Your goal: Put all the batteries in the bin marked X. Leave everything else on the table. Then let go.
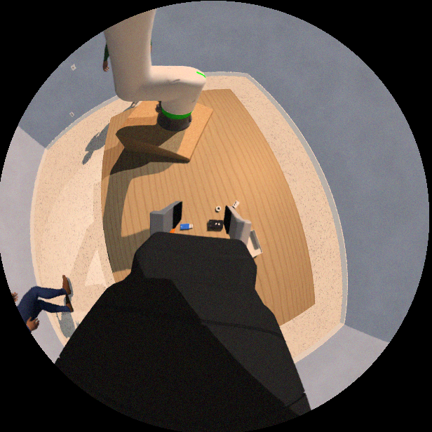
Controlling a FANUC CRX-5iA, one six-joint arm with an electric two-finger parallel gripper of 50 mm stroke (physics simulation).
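My gripper [202, 212] is open and empty, high above the table. Below the gap between its fingers lie a small blue piece with a pale end [186, 226] and a black block with small light marks [215, 225]. A small white ring-like piece [218, 209] lies just beyond the block, and a small white piece [236, 204] lies to its right. A bit of an orange thing [173, 231] shows at the left finger's base. Part of a pale tray or bin [255, 249] shows right of the right finger; the rest is hidden, and no X shows. I cannot tell which pieces are batteries.
The wooden table [250, 170] stretches around the small things. The robot's white arm [132, 75] stands on a wooden base block [200, 125] at the back left. The black gripper body hides the near part of the table. A person's legs [47, 297] show beyond the table at lower left.
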